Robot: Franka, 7 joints.
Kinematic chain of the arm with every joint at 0, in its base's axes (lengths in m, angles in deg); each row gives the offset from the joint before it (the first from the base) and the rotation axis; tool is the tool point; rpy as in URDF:
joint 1: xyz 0 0 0.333 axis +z
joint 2: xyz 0 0 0 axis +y
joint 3: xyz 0 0 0.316 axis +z
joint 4: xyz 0.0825 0 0 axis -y
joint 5: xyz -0.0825 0 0.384 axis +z
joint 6: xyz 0 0 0 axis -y
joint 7: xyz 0.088 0 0 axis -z
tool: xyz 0 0 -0.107 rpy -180 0 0
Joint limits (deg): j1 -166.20..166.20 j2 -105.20..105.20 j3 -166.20..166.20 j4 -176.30..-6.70 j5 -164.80..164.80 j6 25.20..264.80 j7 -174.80..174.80
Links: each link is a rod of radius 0.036 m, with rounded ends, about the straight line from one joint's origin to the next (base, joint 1, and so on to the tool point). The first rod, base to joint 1, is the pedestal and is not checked.
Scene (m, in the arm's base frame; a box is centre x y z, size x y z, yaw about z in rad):
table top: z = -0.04
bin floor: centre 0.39 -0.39 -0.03 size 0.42 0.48 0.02 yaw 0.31
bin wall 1: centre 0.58 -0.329 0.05 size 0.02 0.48 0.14 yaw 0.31
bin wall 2: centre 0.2 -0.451 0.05 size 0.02 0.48 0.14 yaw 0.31
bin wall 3: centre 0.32 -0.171 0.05 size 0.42 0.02 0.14 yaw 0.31
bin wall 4: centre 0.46 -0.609 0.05 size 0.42 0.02 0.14 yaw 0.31
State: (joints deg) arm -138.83 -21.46 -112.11 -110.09 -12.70 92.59 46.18
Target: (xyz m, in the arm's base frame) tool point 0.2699 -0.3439 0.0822
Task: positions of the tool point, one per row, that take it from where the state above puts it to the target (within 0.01 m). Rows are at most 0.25 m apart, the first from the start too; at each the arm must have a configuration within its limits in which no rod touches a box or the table.
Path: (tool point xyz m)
1: -0.3249 0.4098 0.4169
2: -0.4563 0.2208 0.4375
3: -0.4940 -0.0030 0.4392
4: -0.4339 -0.2165 0.4225
5: -0.2917 -0.3780 0.3905
6: -0.0995 -0.4578 0.3476
7: 0.1015 -0.4439 0.2997
8: 0.2699 -0.3439 0.2532
9: 0.2753 -0.3501 0.1696
10: 0.2699 -0.3439 0.0822

